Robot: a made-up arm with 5 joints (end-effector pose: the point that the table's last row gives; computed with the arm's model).
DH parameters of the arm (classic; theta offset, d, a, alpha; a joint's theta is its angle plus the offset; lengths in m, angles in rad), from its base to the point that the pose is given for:
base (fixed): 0 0.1 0 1.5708
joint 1: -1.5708 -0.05 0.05 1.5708
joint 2: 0 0.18 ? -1.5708
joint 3: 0 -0.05 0.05 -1.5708
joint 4: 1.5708 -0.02 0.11 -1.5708
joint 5: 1.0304 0 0.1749 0
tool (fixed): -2.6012 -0.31 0 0
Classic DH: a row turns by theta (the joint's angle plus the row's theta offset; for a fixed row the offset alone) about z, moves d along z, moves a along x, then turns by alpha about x.
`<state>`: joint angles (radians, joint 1 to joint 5).
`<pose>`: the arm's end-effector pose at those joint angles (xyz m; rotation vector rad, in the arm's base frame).
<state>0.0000 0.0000 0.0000 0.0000 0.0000</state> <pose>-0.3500 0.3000 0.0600 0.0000 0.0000 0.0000</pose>
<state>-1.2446 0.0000 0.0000 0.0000 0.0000</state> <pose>-0.1500 0.3000 0.4187 0.0000 1.2446 0.0000</pose>
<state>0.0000 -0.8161 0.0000 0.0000 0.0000</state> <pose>-0.3500 0.2140 0.2390 0.8161 0.0000 0.0000</pose>
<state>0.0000 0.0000 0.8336 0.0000 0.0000</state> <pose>-0.0277 0.3000 0.0522 0.0000 -0.8336 0.0000</pose>
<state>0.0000 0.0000 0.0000 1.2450 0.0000</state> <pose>-0.3500 0.4577 0.4602 1.2450 0.0000 0.0000</pose>
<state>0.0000 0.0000 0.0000 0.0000 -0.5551</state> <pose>-0.2800 0.3655 0.0600 0.0000 0.0000 -0.5551</pose>
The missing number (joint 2, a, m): -0.37
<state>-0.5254 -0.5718 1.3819 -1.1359 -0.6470</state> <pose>0.2238 -0.1593 0.0397 -0.5614 -0.6964 -1.4734</pose>
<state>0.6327 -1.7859 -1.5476 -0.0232 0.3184</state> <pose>-0.4529 -0.5302 -0.2085 0.9688 0.5181 1.9163</pose>
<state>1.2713 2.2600 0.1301 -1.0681 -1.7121</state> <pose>-0.0571 0.0928 0.0792 1.3272 1.4854 0.6956</pose>
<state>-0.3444 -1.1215 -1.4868 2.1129 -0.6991</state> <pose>0.2545 -0.3031 0.3411 -1.1534 -2.0782 0.9922</pose>
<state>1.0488 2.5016 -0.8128 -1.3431 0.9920</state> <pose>-0.0153 0.4812 -0.3675 -0.9775 1.9429 -1.6664</pose>
